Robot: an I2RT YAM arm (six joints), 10 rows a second.
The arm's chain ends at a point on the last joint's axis. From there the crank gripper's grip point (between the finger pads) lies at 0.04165 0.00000 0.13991 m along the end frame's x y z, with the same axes.
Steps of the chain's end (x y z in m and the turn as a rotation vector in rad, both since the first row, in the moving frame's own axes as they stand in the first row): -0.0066, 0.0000, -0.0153, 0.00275, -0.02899, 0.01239; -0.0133, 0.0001, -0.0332, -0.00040, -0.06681, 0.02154; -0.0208, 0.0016, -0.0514, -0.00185, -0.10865, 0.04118; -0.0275, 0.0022, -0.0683, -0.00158, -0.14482, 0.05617; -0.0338, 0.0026, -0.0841, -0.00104, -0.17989, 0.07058; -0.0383, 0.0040, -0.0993, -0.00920, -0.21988, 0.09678; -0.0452, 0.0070, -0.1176, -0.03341, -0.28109, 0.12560; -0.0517, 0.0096, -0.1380, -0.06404, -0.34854, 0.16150; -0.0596, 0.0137, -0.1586, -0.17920, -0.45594, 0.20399; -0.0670, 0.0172, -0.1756, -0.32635, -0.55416, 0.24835; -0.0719, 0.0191, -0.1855, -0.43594, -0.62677, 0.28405
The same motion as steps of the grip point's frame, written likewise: -0.0107, 0.0001, -0.0142, 0.00275, -0.02899, 0.01239; -0.0227, 0.0010, -0.0307, -0.00040, -0.06681, 0.02154; -0.0363, 0.0033, -0.0477, -0.00185, -0.10865, 0.04118; -0.0482, 0.0042, -0.0638, -0.00158, -0.14482, 0.05617; -0.0596, 0.0048, -0.0789, -0.00104, -0.17989, 0.07058; -0.0700, 0.0078, -0.0936, -0.00920, -0.21988, 0.09678; -0.0862, 0.0145, -0.1117, -0.03341, -0.28109, 0.12560; -0.1030, 0.0215, -0.1327, -0.06404, -0.34854, 0.16150; -0.1280, 0.0410, -0.1576, -0.17920, -0.45594, 0.20399; -0.1514, 0.0632, -0.1837, -0.32635, -0.55416, 0.24835; -0.1677, 0.0777, -0.2032, -0.43594, -0.62677, 0.28405
